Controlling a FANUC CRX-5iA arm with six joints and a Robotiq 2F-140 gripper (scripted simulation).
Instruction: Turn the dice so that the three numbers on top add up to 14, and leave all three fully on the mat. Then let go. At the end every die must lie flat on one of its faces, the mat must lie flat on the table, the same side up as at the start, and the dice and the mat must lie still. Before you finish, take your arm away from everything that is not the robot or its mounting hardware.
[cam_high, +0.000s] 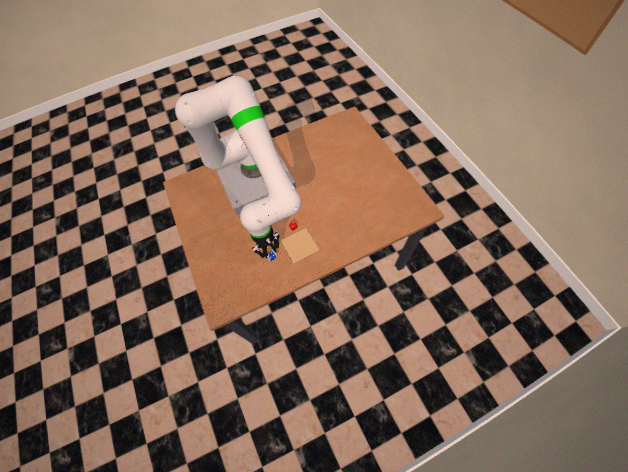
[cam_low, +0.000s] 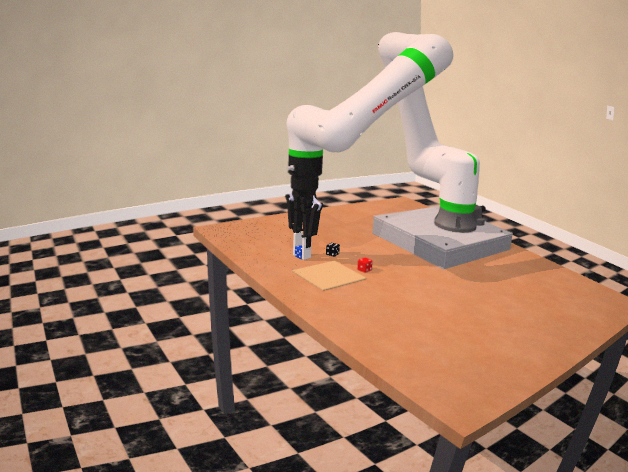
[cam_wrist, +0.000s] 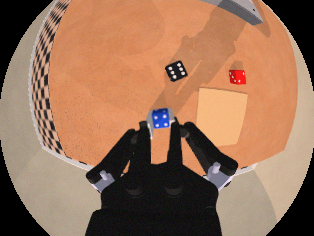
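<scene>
The blue die lies 2 cm below my hand. The rest, counted from my hand: tan mat: 14 cm to the left, 3 cm below, 2 cm ahead; black die: 9 cm behind, 3 cm to the left, 2 cm below; red die: 17 cm to the left, 9 cm behind, 2 cm below.
</scene>
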